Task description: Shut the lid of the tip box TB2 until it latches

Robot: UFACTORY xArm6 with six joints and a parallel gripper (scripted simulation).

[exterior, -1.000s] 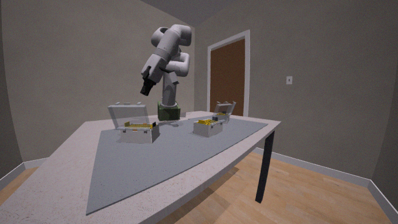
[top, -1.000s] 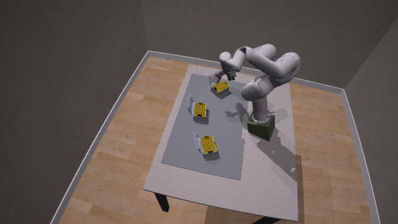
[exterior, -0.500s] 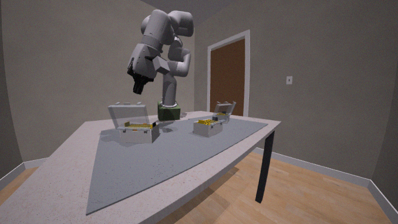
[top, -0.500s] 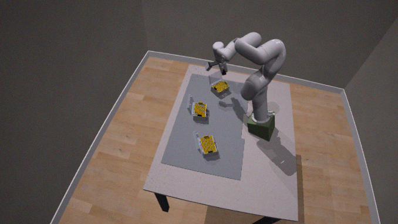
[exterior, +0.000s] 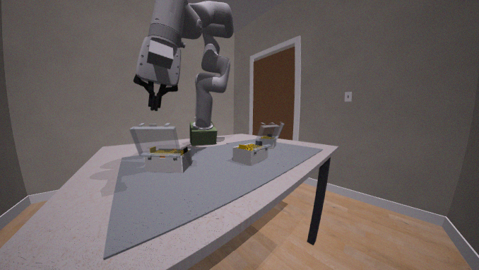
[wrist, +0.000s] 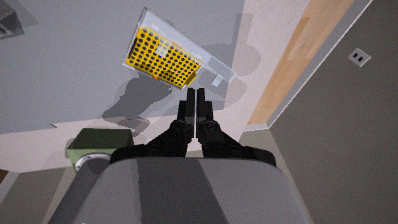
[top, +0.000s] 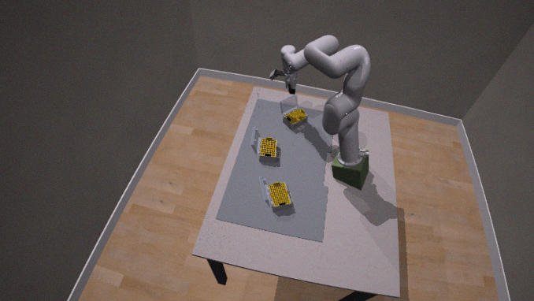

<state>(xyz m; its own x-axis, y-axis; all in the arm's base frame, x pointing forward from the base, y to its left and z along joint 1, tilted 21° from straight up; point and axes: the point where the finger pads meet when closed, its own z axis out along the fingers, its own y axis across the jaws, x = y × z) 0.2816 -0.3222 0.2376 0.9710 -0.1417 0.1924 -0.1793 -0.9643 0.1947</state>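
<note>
My hand is 10 cm above the lid. Also, from my hand: tip box 14 cm below, 4 cm to the left, 3 cm behind; then bench tape 20 cm below, 9 cm to the left, 8 cm behind.
</note>
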